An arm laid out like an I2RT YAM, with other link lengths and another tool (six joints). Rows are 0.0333 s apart.
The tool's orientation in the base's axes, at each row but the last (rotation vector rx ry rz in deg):
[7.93 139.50 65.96]
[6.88 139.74 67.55]
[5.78 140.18 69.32]
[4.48 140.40 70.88]
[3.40 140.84 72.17]
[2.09 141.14 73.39]
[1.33 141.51 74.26]
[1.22 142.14 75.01]
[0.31 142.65 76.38]
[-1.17 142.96 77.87]
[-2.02 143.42 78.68]
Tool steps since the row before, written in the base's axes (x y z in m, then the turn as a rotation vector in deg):
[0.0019 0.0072 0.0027 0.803 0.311 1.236]
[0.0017 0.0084 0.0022 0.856 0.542 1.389]
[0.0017 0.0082 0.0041 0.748 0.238 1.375]
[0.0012 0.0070 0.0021 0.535 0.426 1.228]
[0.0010 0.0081 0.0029 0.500 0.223 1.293]
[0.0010 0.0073 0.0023 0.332 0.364 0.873]
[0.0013 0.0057 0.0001 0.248 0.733 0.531]
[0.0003 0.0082 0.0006 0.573 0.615 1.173]
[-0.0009 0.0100 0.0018 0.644 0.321 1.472]
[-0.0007 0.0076 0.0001 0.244 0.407 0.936]
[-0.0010 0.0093 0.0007 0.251 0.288 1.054]
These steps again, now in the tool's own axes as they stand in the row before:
[-0.0007 0.0065 0.0044 -1.065 1.059 -0.120]
[-0.0001 0.0068 0.0056 -1.105 1.317 -0.014]
[-0.0009 0.0081 0.0046 -1.075 1.129 -0.275]
[-0.0002 0.0058 0.0047 -0.790 1.155 -0.132]
[-0.0002 0.0070 0.0051 -0.819 1.090 -0.336]
[-0.0003 0.0060 0.0049 -0.508 0.862 -0.061]
[-0.0003 0.0032 0.0049 -0.263 0.815 0.384]
[0.0009 0.0052 0.0063 -0.772 1.218 0.053]
[0.0019 0.0072 0.0069 -0.966 1.284 -0.320]
[0.0016 0.0044 0.0060 -0.430 0.954 -0.079]
[0.0018 0.0058 0.0071 -0.481 0.985 -0.235]

